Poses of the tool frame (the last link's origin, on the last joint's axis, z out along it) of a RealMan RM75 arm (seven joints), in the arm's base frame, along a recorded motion.
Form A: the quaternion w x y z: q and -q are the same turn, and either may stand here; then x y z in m.
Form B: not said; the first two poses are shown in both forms.
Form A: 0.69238 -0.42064 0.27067 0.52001 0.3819 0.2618 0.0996
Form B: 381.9 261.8 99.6 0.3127 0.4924 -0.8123 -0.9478 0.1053 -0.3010
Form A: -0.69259 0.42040 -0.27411 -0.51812 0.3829 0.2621 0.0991
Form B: 382.9 262.1 99.1 0.3128 0.4872 -0.8153 -0.9482 0.1096 -0.2983
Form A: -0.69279 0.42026 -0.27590 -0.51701 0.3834 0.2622 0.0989
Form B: 383.4 262.2 98.9 0.3132 0.4845 -0.8168 -0.9483 0.1122 -0.2970
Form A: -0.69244 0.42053 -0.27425 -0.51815 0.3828 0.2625 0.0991
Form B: 382.8 262.5 99.1 0.3126 0.4869 -0.8156 -0.9482 0.1094 -0.2982
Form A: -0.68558 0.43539 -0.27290 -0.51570 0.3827 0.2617 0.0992
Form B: 382.7 261.7 99.2 0.3192 0.4695 -0.8232 -0.9447 0.0890 -0.3155
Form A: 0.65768 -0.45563 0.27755 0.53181 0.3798 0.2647 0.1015
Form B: 379.8 264.7 101.5 0.2803 0.4466 -0.8497 -0.9524 0.0192 -0.3041
